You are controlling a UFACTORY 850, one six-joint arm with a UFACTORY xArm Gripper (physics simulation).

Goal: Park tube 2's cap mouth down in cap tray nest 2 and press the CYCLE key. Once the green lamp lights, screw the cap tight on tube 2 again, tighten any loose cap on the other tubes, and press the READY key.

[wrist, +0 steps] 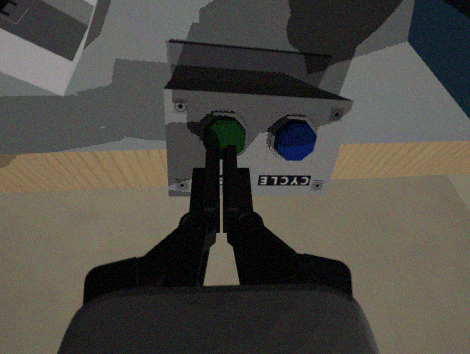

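Note:
My gripper [221, 161] is shut and empty, with its fingertips at the lower part of the green key [226, 134], overlapping it in the view; whether they touch it or press it I cannot tell. The blue key [296, 140] is to the right on the same grey key box [260, 112], above the label CYCLE [284, 180], which reads upside down. The label below the green key is mostly hidden by the fingers. The tubes, the caps, the cap tray and the lamp do not show in the wrist view.
A white and grey object [75, 65] with dark lettering stands at the upper left. A dark blue block [442, 55] is at the upper right. A wooden edge strip [80, 170] runs behind the key box. Dark shadows lie across the grey surface [380, 105].

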